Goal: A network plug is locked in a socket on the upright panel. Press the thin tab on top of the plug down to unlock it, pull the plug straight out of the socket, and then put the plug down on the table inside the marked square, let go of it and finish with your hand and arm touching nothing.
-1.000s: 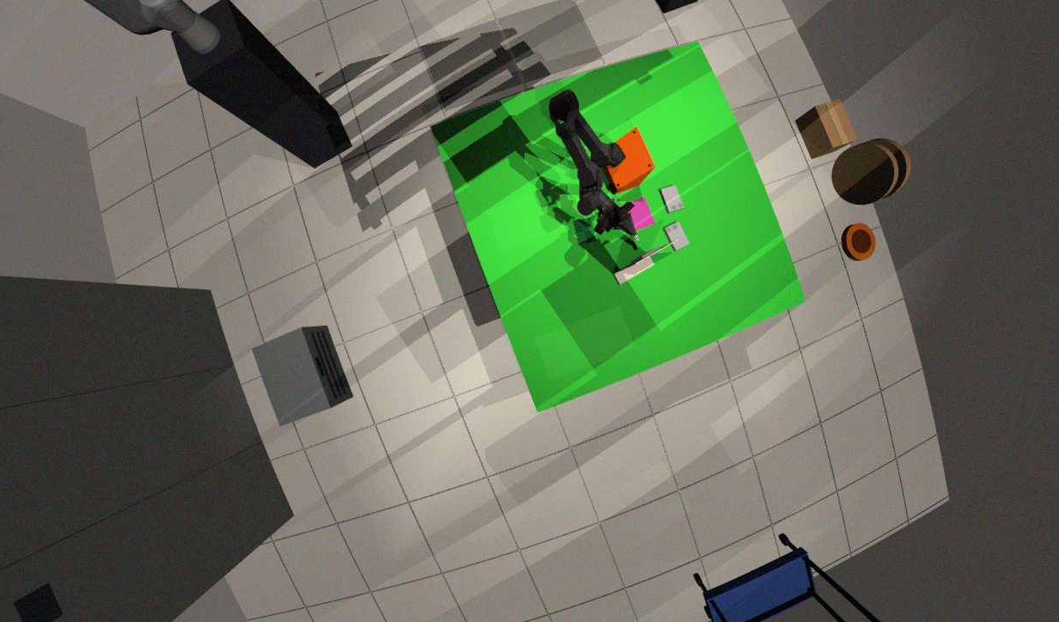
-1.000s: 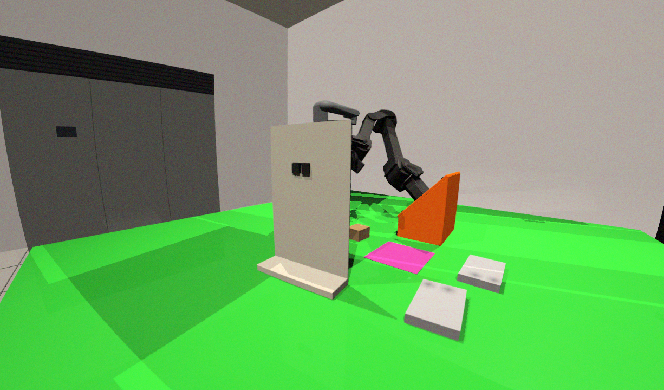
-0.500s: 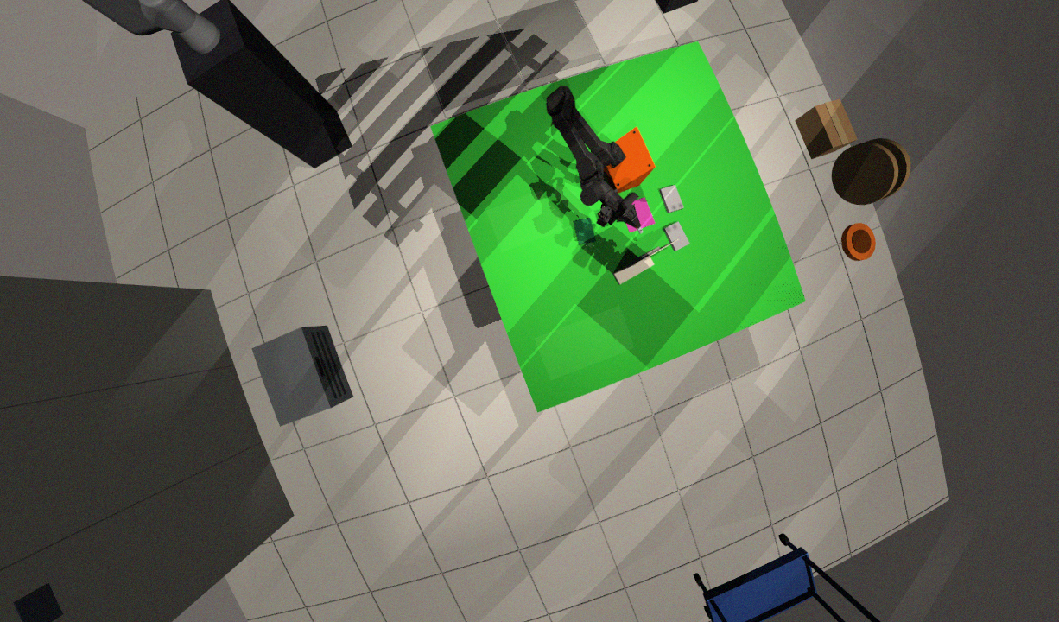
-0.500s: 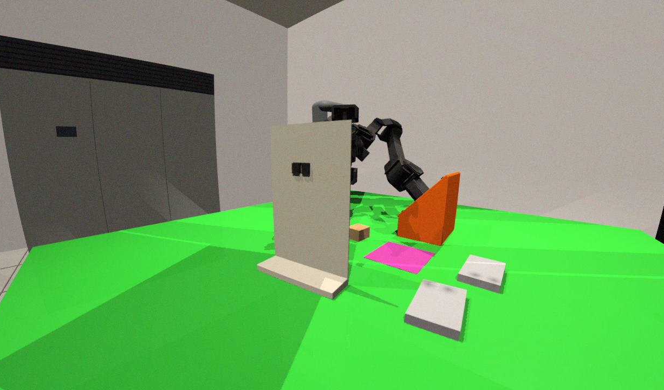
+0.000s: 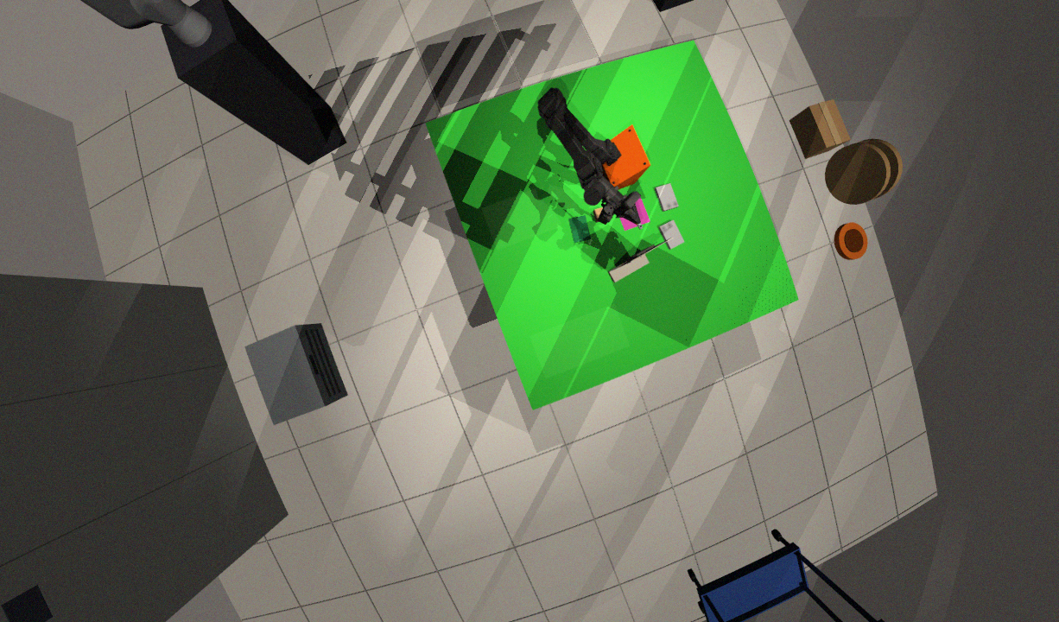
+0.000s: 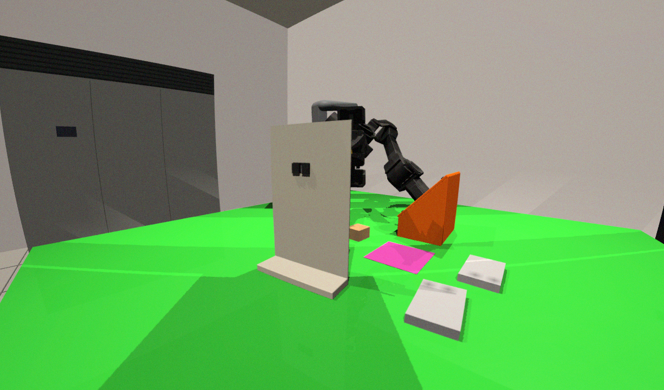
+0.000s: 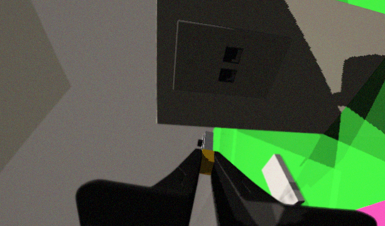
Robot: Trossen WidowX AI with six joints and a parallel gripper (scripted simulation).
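Right now my gripper tip is 70 mm past the pink square, 100 mm to the right of it and 220 mm above it. Round my gripper tip: beige upright panel (110 mm ahead, 30 mm to the right, 100 mm below); then yellow plug (10 mm ahead).
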